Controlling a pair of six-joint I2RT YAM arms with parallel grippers.
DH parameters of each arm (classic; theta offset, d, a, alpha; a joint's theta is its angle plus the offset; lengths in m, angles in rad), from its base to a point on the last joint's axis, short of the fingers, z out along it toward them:
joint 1: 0 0.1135 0.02 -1.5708
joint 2: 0 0 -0.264 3.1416
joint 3: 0.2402 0 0.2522 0
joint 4: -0.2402 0 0.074 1.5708
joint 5: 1.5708 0 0 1.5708
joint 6: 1.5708 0.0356 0 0
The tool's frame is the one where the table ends.
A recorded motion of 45 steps. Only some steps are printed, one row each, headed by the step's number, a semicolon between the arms.
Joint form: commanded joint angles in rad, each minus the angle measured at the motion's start. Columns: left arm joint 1, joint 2, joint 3, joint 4, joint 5, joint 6; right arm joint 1, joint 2, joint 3, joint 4, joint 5, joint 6.
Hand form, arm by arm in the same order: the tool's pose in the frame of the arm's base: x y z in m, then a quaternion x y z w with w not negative. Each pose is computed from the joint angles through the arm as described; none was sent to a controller.
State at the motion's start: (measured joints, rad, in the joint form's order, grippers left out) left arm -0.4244 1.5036 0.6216 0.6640 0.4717 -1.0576; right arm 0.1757 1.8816 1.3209 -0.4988 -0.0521 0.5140
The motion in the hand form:
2: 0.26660 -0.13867 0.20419 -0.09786 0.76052 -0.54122 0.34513; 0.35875 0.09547 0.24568 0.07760 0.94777 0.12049 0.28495
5: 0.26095 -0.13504 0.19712 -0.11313 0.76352 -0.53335 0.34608; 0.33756 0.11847 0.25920 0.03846 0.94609 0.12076 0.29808
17: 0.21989 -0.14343 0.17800 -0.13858 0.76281 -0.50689 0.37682; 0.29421 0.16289 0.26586 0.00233 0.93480 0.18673 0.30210
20: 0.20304 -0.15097 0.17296 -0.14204 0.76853 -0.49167 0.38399; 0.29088 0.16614 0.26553 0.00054 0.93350 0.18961 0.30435
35: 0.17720 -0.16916 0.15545 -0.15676 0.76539 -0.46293 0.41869; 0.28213 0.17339 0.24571 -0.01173 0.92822 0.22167 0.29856
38: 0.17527 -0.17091 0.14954 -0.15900 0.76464 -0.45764 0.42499; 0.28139 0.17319 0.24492 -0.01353 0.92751 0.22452 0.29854
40: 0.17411 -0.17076 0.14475 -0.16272 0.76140 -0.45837 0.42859; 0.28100 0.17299 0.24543 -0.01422 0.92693 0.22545 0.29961
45: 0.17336 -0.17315 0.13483 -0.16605 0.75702 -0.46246 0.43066; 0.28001 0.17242 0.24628 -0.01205 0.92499 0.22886 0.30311
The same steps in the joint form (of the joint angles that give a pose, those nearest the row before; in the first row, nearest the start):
2: -0.0049 -0.0306 -0.0327 0.0246 -0.0333 0.0104; 0.0809 -0.1667 -0.0072 -0.0426 0.0158 -0.0822
5: -0.0047 -0.0411 -0.0690 0.0355 -0.0610 0.0004; 0.1614 -0.2325 -0.0335 -0.0555 0.0477 -0.0942
17: -0.1271 -0.1155 -0.2278 0.1227 -0.2756 -0.0126; 0.3265 -0.3369 -0.1339 0.0113 0.0196 0.0055
20: -0.2014 -0.1470 -0.2674 0.1138 -0.3750 -0.0109; 0.3404 -0.3438 -0.1441 0.0221 0.0250 0.0136
35: -0.3589 -0.0941 -0.3315 0.2303 -0.6178 -0.0133; 0.3674 -0.3524 -0.2401 0.1354 -0.0226 0.0336
38: -0.3739 -0.0590 -0.3428 0.2765 -0.6482 -0.0100; 0.3674 -0.3553 -0.2471 0.1427 -0.0284 0.0322
40: -0.3789 -0.0287 -0.3564 0.3277 -0.6621 -0.0138; 0.3673 -0.3581 -0.2486 0.1444 -0.0294 0.0312
45: -0.3900 0.0502 -0.3699 0.4311 -0.6767 -0.0221; 0.3674 -0.3657 -0.2556 0.1543 -0.0298 0.0365

